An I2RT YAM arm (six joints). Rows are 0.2 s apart.
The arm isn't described. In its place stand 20 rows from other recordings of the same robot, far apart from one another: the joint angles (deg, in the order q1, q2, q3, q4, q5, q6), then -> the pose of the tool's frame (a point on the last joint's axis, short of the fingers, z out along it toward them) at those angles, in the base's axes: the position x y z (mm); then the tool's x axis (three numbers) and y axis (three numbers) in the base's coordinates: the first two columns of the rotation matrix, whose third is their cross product.
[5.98, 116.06, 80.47, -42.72, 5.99, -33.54] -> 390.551, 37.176, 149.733, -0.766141, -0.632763, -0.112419, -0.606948, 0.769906, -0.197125
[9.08, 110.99, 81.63, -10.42, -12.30, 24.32] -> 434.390, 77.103, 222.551, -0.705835, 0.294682, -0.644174, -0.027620, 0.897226, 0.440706
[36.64, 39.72, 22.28, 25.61, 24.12, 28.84] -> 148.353, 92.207, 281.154, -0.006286, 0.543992, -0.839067, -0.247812, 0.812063, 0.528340
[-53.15, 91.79, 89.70, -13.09, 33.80, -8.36] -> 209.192, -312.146, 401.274, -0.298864, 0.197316, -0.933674, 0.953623, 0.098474, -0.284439
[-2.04, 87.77, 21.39, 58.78, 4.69, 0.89] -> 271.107, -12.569, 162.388, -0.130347, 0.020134, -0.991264, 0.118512, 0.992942, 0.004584
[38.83, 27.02, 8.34, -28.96, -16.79, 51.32] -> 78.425, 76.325, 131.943, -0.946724, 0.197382, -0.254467, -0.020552, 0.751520, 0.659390
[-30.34, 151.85, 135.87, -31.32, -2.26, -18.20] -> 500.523, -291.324, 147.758, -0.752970, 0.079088, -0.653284, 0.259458, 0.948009, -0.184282
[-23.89, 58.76, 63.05, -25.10, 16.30, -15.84] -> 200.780, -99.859, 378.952, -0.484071, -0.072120, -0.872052, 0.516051, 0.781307, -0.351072
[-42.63, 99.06, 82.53, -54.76, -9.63, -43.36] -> 260.449, -231.653, 258.689, -0.937991, -0.056596, -0.342008, -0.021689, 0.994231, -0.105042
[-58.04, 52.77, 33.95, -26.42, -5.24, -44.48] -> 102.590, -158.291, 223.741, -0.836289, 0.022274, -0.547836, 0.315178, 0.837120, -0.447093
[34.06, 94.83, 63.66, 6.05, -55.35, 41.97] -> 288.667, 230.500, 261.089, -0.887081, -0.140742, -0.439635, -0.460342, 0.199050, 0.865138
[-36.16, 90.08, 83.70, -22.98, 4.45, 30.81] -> 293.825, -218.154, 356.221, -0.010716, 0.640314, -0.768039, 0.754886, 0.508894, 0.413732
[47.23, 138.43, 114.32, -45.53, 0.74, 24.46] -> 342.431, 369.504, 140.611, -0.882161, -0.343945, -0.321706, -0.401766, 0.906027, 0.133037
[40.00, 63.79, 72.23, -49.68, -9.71, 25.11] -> 163.882, 145.352, 373.753, -0.767356, -0.097865, -0.633709, -0.447380, 0.789709, 0.419774
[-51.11, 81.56, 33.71, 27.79, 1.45, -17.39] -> 183.307, -228.691, 195.677, -0.442519, 0.072723, -0.893805, 0.692418, 0.661076, -0.289026
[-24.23, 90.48, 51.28, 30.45, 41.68, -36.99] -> 308.915, -164.986, 253.840, -0.655830, -0.197631, -0.728580, 0.640072, 0.366123, -0.675472
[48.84, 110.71, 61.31, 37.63, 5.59, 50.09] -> 282.649, 318.055, 191.146, -0.612741, 0.458986, -0.643335, -0.337487, 0.584121, 0.738177
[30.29, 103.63, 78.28, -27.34, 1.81, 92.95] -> 342.273, 198.626, 232.236, -0.451603, 0.892198, 0.006105, 0.710971, 0.355720, 0.606617
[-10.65, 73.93, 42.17, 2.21, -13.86, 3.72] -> 277.990, -43.598, 235.701, -0.485313, 0.155358, -0.860428, 0.006127, 0.984667, 0.174335
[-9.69, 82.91, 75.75, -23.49, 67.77, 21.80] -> 303.215, -85.205, 359.888, -0.151413, 0.168386, -0.974023, 0.974598, 0.189938, -0.118666
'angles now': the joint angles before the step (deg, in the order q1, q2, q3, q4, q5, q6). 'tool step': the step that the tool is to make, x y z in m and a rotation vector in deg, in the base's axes. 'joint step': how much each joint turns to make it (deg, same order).
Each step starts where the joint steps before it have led.
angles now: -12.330, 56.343, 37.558, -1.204, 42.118, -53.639
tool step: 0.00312, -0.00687, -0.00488, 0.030, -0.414, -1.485
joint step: -1.558, 1.551, -0.565, 2.430, -0.110, 0.123
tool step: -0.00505, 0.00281, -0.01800, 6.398, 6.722, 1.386
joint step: -0.001, 0.434, 0.248, -10.916, -3.214, 4.681
